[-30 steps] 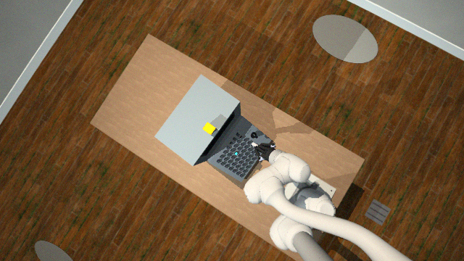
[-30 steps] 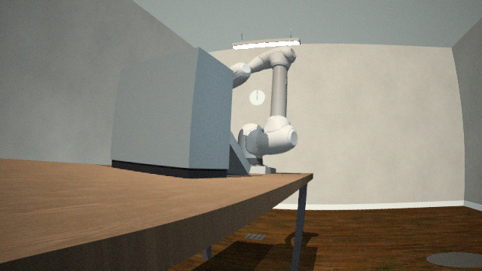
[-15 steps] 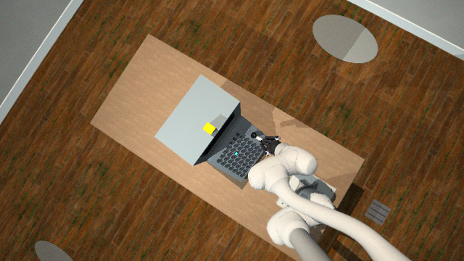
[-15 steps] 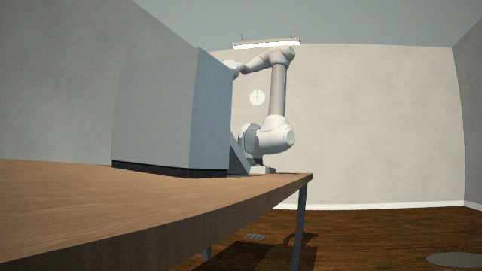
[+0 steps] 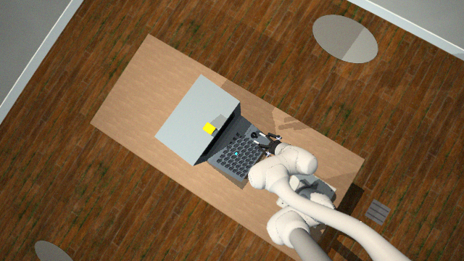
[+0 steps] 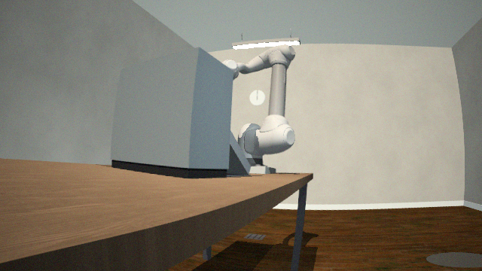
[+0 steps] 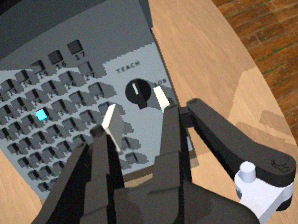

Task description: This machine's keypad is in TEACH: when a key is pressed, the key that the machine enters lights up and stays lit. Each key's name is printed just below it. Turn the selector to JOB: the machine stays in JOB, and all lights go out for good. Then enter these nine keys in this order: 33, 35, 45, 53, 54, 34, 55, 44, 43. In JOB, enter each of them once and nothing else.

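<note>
Now: the selector knob 60 mm below my hand and 50 mm ahead of it. Also, from my hand: keypad: 110 mm to the left, 110 mm below, 70 mm ahead.
</note>
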